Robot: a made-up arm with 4 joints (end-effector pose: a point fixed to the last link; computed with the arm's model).
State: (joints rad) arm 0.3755 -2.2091 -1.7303 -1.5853
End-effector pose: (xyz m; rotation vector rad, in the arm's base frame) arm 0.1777 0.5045 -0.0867 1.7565 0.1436 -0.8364
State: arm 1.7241 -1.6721 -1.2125 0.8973
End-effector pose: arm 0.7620 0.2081 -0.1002 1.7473 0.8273 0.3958
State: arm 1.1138 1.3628 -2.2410 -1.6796
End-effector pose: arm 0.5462 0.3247 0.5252 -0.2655 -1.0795 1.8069
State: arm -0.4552 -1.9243 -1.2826 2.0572
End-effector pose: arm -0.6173 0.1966 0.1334 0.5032 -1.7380 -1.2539
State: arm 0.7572 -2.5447 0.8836 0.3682
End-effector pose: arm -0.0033 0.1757 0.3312 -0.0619 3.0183 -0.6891
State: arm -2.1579 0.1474 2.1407 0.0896
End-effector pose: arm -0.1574 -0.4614 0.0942 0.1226 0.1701 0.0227
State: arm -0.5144 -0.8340 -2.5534 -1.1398
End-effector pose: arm -0.2026 0.7915 0.2617 2.2599 0.4627 1.6820
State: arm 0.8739 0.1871 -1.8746 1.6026
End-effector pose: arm 0.7698 0.1981 -0.1510 -0.9351 1.4131 0.6126
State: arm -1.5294 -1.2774 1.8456 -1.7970
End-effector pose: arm -0.6994 0.1312 0.4221 -1.1618 -1.6485 0.9553
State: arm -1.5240 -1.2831 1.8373 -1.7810
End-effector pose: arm -0.6928 0.1373 0.4247 -1.1671 -1.6255 0.9503
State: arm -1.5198 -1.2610 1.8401 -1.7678
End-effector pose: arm -0.6895 0.1373 0.4274 -1.1620 -1.6208 0.9160
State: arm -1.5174 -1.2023 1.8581 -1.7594
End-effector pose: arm -0.6912 0.1292 0.4296 -1.1428 -1.6398 0.8434
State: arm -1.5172 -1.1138 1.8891 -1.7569
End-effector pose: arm -0.6976 0.1142 0.4302 -1.1113 -1.6762 0.7399
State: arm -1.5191 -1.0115 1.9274 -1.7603
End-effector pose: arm -0.7071 0.0958 0.4280 -1.0735 -1.7185 0.6224
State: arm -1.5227 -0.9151 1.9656 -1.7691
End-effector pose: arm -0.7176 0.0782 0.4231 -1.0374 -1.7576 0.5131
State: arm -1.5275 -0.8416 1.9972 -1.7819
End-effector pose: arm -0.7273 0.0644 0.4171 -1.0102 -1.7896 0.4317
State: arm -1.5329 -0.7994 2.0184 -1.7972
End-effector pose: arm -0.7352 0.0554 0.4114 -0.9950 -1.8153 0.3884
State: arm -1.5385 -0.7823 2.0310 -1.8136
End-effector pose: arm -0.7416 0.0498 0.4065 -0.9893 -1.8372 0.3755
